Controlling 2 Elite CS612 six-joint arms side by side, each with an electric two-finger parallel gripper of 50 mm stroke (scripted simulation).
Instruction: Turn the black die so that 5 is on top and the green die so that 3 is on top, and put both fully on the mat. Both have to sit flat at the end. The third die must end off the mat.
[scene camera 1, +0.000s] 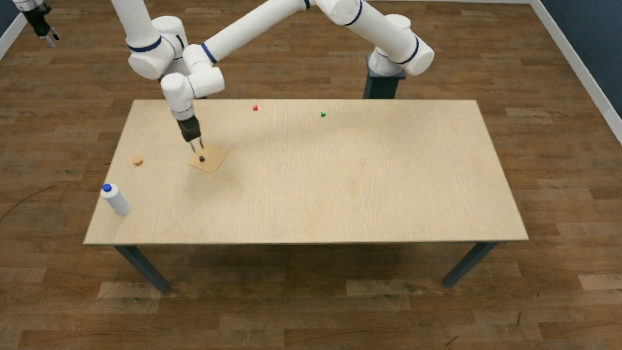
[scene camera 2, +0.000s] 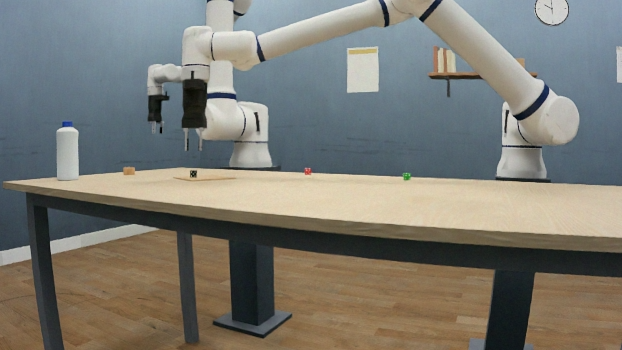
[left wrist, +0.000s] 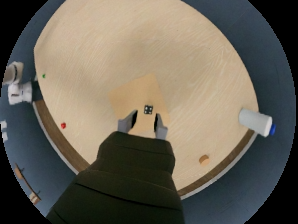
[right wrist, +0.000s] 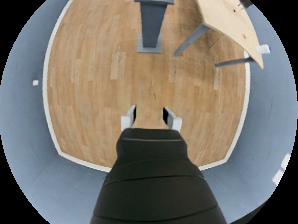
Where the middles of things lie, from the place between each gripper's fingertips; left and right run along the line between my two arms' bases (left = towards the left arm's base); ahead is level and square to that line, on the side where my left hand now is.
I see my left gripper (scene camera 2: 193, 150) 2 cm past the tan mat (left wrist: 136, 94), 2 cm to the right of it and 10 cm above it. Also, from my left hand: white bottle (scene camera 2: 67, 137): 24 cm ahead, 29 cm to the right, 2 cm below.
Right now the white bottle is 910 mm ahead of my right hand, 520 mm to the left of it and 100 mm below it. From my right hand the other things lie so: tan mat: 650 mm ahead, 830 mm to the left, 170 mm below.
